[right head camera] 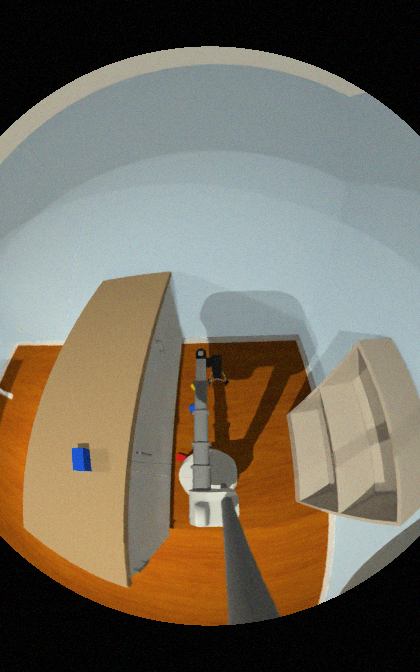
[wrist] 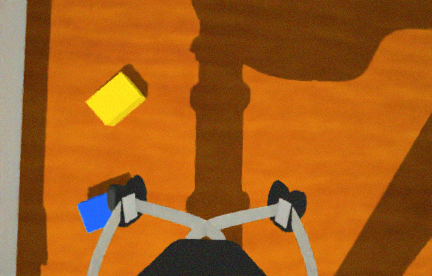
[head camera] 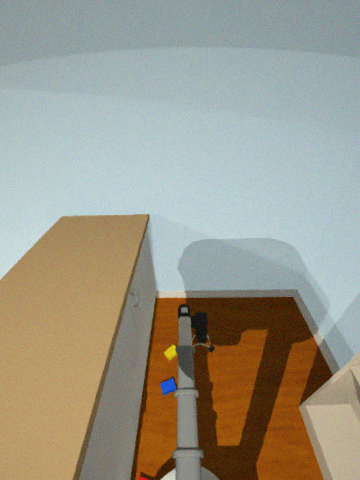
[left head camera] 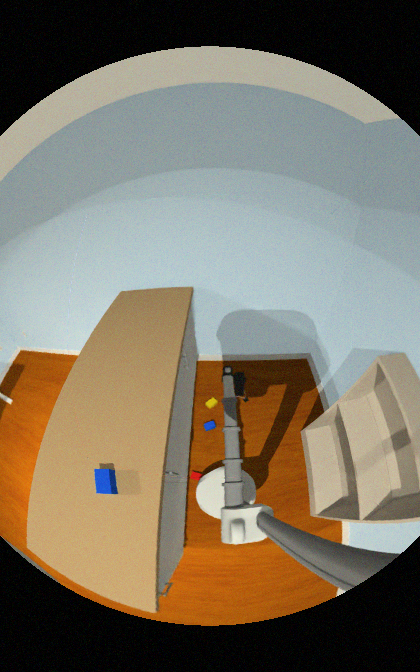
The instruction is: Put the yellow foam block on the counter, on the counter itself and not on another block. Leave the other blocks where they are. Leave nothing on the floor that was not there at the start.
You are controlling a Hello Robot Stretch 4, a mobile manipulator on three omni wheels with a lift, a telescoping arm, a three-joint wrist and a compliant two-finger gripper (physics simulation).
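Places are measured from the robot's base along level axes (x ahead, y left, z up), in centimetres.
Pixels of known places: gripper, between the fingertips: [wrist: 207,194] [head camera: 199,350].
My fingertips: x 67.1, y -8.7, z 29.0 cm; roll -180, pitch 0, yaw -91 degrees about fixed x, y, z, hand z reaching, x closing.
For each thing: its middle in the pictures, then the offset to it from my fingertips. "*": a spot on its surface instead. Level surfaces: height alone.
- yellow foam block, middle of its body: [wrist: 117,100] [head camera: 171,352] dx +12.3, dy +19.0, dz -29.4 cm
- counter, height of its surface: dz +59.4 cm
- blue block, middle of its body: [wrist: 108,207] [head camera: 168,386] dx -9.7, dy +20.4, dz -29.4 cm
- red block, a spot on its surface: [head camera: 143,478] * dx -50.8, dy +31.2, dz -27.2 cm
The yellow foam block [head camera: 171,352] [left head camera: 211,402] [right head camera: 193,386] [wrist: 115,99] lies on the floor between the counter [head camera: 95,280] [left head camera: 135,360] [right head camera: 110,350] and my arm. In the wrist view it is ahead of and to the left of the fingers. My gripper [wrist: 207,194] is open and empty, above the floor; its fingers also show small in the head view [head camera: 202,346]. A blue block [head camera: 168,386] [left head camera: 209,425] [right head camera: 192,408] [wrist: 95,212] lies on the floor; the left fingertip partly hides it in the wrist view. Another blue block [left head camera: 105,481] [right head camera: 81,459] sits on the counter.
A red block [head camera: 143,478] [left head camera: 196,475] [right head camera: 181,457] lies on the floor beside my base [left head camera: 210,492] [right head camera: 187,475]. A beige shelf unit [left head camera: 307,472] [right head camera: 293,457] stands on the right. Walls close off the far end. The counter's front has protruding handles.
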